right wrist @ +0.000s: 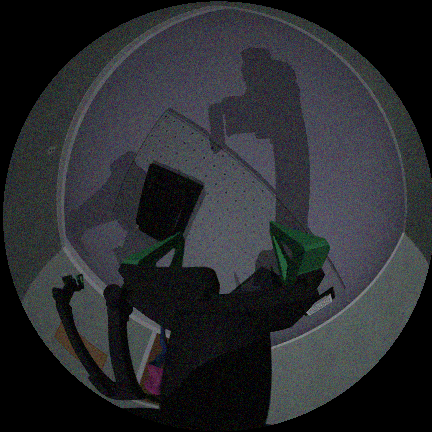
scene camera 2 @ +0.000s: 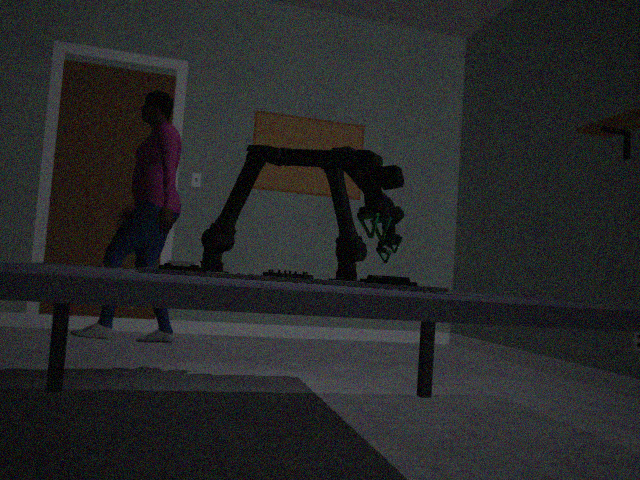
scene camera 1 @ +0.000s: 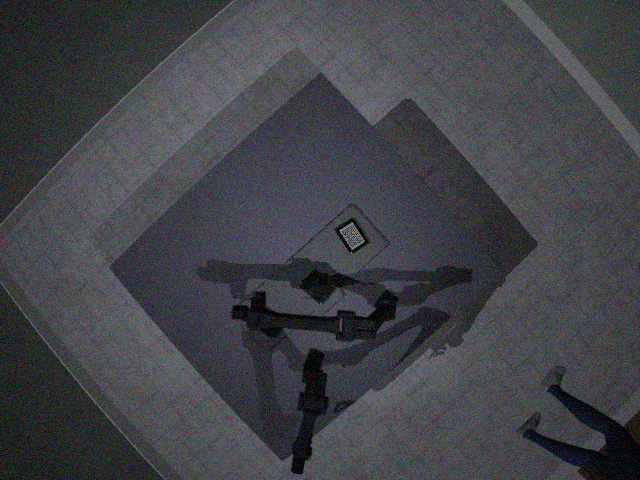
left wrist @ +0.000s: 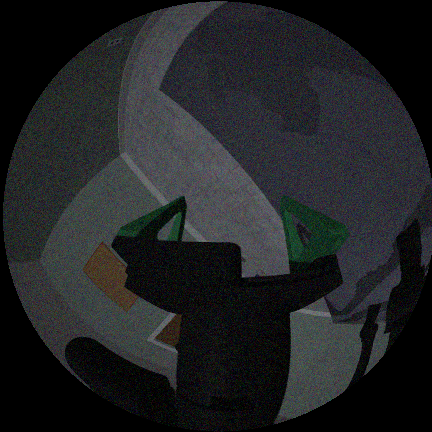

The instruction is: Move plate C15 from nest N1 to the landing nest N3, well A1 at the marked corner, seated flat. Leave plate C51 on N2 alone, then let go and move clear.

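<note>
A dark plate (scene camera 1: 270, 332) (scene camera 2: 388, 280) (right wrist: 169, 201) sits low at one end of the pale board (scene camera 1: 319, 251) (right wrist: 227, 215). In scene camera 1 the right arm partly covers it. A dark nest (scene camera 1: 319, 287) (scene camera 2: 287, 274) with upright posts stands mid-board. A white-topped plate (scene camera 1: 352, 235) (right wrist: 320, 304) sits at the other end. Plate labels, nest numbers and the marked corner are unreadable. My right gripper (scene camera 1: 255, 295) (scene camera 2: 377, 234) (right wrist: 224, 231) is open and empty, above and to one side of the dark plate. My left gripper (scene camera 2: 390, 254) (left wrist: 233, 199) is open and empty in the air.
The right arm (scene camera 1: 305, 321) stretches above the board in scene camera 1. The left arm (scene camera 1: 307, 418) reaches past the table edge. A person (scene camera 1: 602, 434) (scene camera 2: 159, 170) stands beyond the table. Arm shadows cross the table (scene camera 1: 310, 155).
</note>
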